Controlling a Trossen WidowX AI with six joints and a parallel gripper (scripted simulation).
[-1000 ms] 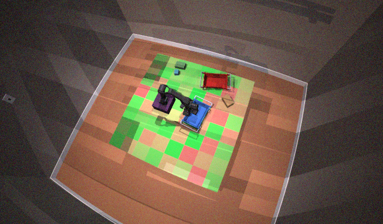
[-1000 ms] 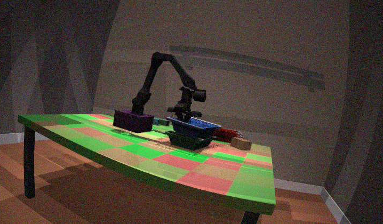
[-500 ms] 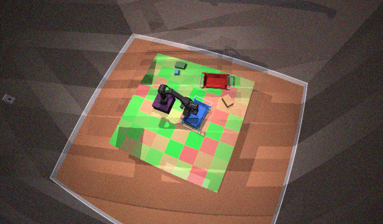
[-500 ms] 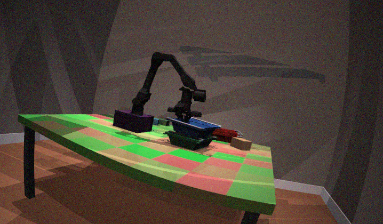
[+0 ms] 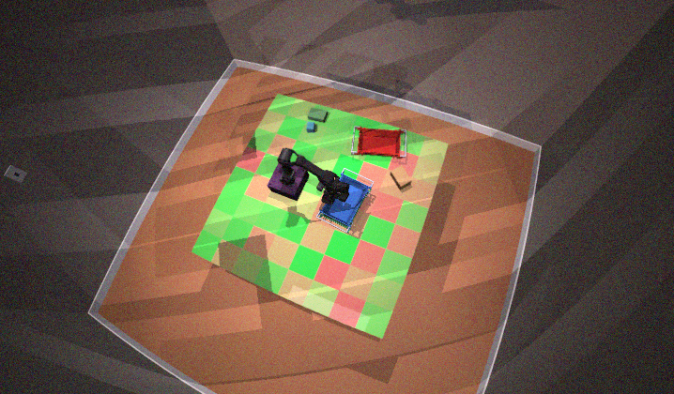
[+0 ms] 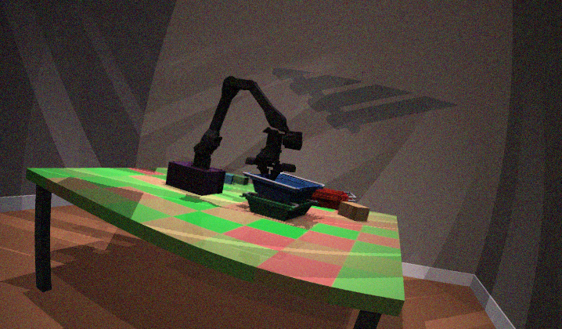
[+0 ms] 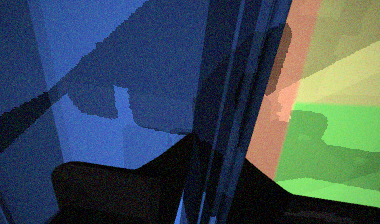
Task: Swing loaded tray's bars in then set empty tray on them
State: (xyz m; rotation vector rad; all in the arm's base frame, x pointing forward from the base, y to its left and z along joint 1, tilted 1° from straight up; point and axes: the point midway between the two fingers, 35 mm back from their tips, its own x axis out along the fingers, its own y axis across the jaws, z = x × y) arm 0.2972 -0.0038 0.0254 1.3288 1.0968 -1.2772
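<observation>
Now: the blue tray 8 cm ahead of my gripper tip, 1 cm to the right of it and 3 cm above it. From my gripper tip the other things lie so: small blue block: 35 cm behind, 44 cm to the left, 6 cm below; then green block: 34 cm behind, 56 cm to the left, 7 cm below; then brown block: 34 cm ahead, 26 cm to the left, 6 cm below.
</observation>
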